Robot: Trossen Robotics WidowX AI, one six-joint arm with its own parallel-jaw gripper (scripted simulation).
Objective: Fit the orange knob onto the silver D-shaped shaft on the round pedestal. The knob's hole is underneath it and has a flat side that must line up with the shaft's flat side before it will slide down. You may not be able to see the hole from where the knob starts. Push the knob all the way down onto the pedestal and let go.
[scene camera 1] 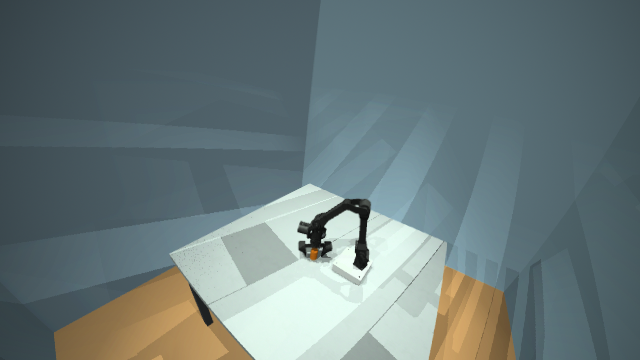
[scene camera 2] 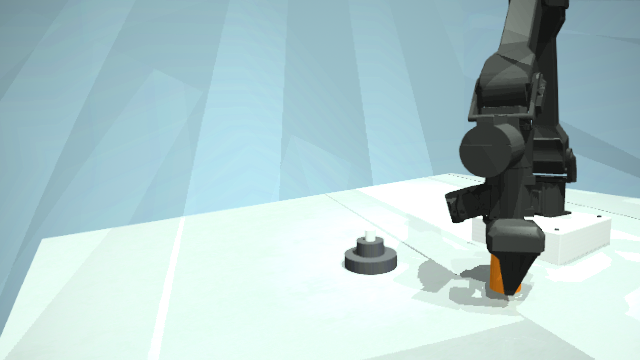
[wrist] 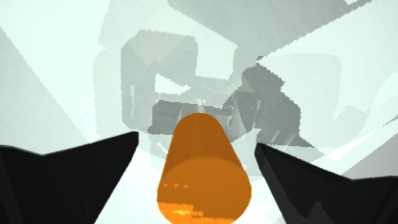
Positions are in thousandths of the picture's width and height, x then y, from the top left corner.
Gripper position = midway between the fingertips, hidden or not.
Note:
The gripper (scene camera 2: 790, 779) is open, holding nothing. Also in view: a round dark pedestal (scene camera 2: 580, 715).
The gripper is seen too in the wrist view (wrist: 499, 641).

